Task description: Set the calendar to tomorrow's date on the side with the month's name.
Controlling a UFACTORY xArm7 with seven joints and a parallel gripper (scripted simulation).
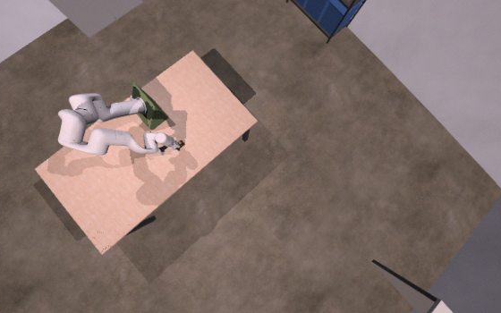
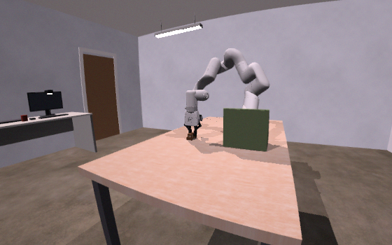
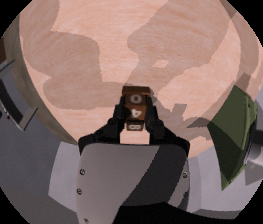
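The tray is 20 mm to the left of my hand and 30 mm below it. Round my hand: calendar cube: 30 mm to the left, 10 mm below; digit cube: 10 mm below.
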